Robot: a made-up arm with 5 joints. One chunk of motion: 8 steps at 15 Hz.
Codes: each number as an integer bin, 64 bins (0 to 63) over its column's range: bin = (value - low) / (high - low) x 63, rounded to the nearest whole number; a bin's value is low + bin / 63 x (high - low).
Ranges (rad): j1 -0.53..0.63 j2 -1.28..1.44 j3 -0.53..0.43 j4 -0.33..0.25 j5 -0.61..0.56
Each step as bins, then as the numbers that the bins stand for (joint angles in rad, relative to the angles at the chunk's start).
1 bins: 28 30 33 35 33
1 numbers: -0.0144 0.0152 -0.0271 -0.0078 0.0029
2 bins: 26 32 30 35 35
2 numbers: -0.0513 0.1016 -0.0729 -0.0078 0.0400
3 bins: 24 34 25 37 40
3 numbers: -0.0881 0.1879 -0.1490 0.0106 0.1329
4 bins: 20 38 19 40 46
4 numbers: -0.1617 0.3606 -0.2405 0.0383 0.2443
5 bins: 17 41 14 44 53
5 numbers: -0.2170 0.4902 -0.3167 0.0751 0.3743
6 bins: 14 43 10 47 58
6 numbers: -0.2722 0.5765 -0.3776 0.1027 0.4671
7 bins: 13 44 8 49 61
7 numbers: -0.2906 0.6197 -0.4081 0.1211 0.5229
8 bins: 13 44 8 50 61
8 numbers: -0.2906 0.6197 -0.4081 0.1303 0.5229
